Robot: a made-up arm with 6 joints.
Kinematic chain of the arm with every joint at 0, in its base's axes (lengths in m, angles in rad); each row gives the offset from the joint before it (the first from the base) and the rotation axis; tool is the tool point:
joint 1: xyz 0 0 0.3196 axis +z
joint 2: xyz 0 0 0 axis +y
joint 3: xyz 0 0 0.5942 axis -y
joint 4: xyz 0 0 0 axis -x
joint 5: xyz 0.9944 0 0 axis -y
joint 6: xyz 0 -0.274 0 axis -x
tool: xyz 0 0 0
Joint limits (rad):
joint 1: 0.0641..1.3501
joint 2: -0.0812..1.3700
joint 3: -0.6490..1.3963
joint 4: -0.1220..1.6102
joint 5: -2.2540..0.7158
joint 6: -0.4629..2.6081
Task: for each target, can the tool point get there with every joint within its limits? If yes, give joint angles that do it. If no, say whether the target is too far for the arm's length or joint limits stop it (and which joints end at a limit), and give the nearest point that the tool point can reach.
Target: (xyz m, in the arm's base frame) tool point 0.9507 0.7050 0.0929
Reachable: yes | joints 0.8268 0.7473 -0.1307 0.6264 -1.7444 0.3915
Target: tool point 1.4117 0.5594 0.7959
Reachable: yes | joints 0.4640 1.0065 0.9249 1.0702 -0.4040 0.7351
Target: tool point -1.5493 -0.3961 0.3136
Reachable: no: joint limits stop it (at a limit: joint 1, joint 2, joint 3, joint 4) | nearest point 0.1385 -0.2636 -0.4436 | short by 1.855 m
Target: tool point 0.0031 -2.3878 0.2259
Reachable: no: too far | nearest point 0.1385 -0.2636 -0.4436 | short by 2.231 m
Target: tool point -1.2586 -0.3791 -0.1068
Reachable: no: joint limits stop it (at a limit: joint 1, joint 2, joint 3, joint 4) | nearest point 0.1385 -0.2636 -0.4436 | short by 1.442 m
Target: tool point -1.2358 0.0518 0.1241
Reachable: no: joint limits stop it (at a limit: joint 1, joint 2, joint 3, joint 4) | nearest point 0.1385 -0.2636 -0.4436 | short by 1.520 m
